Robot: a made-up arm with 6 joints.
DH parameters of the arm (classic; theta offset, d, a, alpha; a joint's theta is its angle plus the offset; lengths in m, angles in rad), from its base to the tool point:
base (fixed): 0.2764 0 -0.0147 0
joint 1: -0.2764 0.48 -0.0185 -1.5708
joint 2: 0.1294 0 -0.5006 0
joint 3: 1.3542 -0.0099 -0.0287 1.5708
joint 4: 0 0.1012 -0.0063 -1.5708
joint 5: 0 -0.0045 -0.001 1.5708
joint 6: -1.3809 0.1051 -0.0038 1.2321
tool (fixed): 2.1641 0.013 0 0
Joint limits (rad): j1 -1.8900..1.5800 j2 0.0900..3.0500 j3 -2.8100..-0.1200 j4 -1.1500..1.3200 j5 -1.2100..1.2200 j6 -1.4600..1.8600
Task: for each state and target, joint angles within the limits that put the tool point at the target. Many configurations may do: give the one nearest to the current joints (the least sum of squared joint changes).
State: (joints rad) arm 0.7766 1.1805 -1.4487 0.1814 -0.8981 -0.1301
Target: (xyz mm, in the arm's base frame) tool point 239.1 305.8 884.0
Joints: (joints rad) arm 0.9494 1.8801 -1.0005 0.1709 -0.6641 -0.1389
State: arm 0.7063 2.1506 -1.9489 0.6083 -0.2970 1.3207
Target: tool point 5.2 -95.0 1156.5
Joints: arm 0.7946 1.2423 -2.0152 0.8042 -0.6616 1.2958
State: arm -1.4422 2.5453 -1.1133 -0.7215 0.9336 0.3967
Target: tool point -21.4 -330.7 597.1
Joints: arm -1.4275 2.4258 -0.5206 -0.5054 0.9754 0.3652
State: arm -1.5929 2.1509 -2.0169 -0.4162 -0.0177 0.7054
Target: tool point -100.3 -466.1 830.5
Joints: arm -1.7029 2.0482 -1.5563 -0.3818 0.2534 0.7160
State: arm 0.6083 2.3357 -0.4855 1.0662 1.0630 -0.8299
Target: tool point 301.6 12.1 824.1
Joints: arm -0.1541 1.8497 -0.9833 1.2318 0.9349 -0.8347
